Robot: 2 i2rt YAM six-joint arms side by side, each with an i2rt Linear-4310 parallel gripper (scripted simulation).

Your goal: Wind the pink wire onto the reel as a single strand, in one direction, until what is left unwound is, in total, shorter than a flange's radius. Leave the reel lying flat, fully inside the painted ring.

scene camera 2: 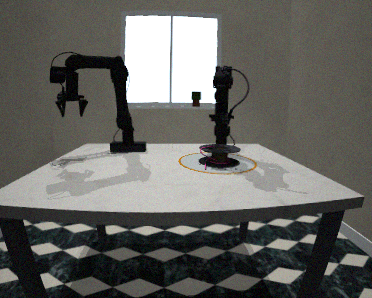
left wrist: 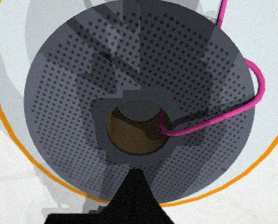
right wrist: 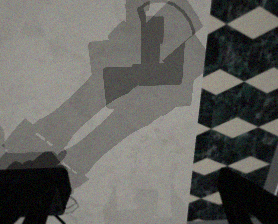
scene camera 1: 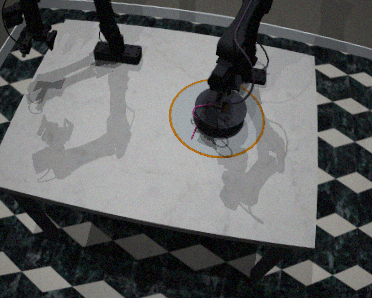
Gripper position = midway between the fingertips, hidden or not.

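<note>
My right gripper (scene camera 1: 41,48) and a dark reel (scene camera 1: 217,125) are visible together. My left gripper (left wrist: 136,177) is visible with the reel (left wrist: 185,64). My right gripper (right wrist: 135,178) can also be seen, but the reel is out of frame in the right wrist view.
</note>
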